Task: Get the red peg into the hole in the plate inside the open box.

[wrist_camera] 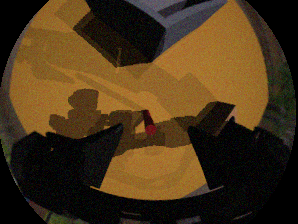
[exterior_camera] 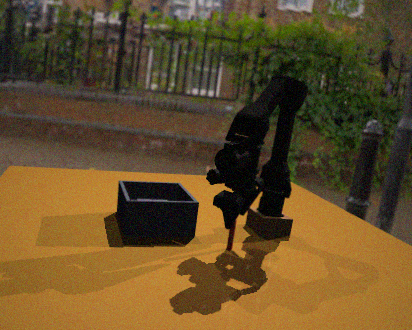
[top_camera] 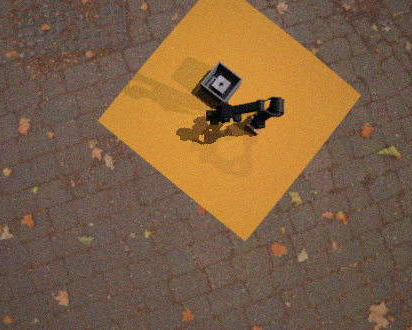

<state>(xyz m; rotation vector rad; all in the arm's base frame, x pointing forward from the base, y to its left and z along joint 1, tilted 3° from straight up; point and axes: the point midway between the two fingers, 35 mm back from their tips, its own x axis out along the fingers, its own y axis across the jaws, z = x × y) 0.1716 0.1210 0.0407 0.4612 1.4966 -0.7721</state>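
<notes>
Now: gripper tip 3 cm above the red peg, 1 cm to the right of it and 1 cm short of it. Also, from my gripper tip: grey plate (17 cm to the right, 17 cm ahead, 3 cm below); then dark box (17 cm to the right, 17 cm ahead, 5 cm below).
</notes>
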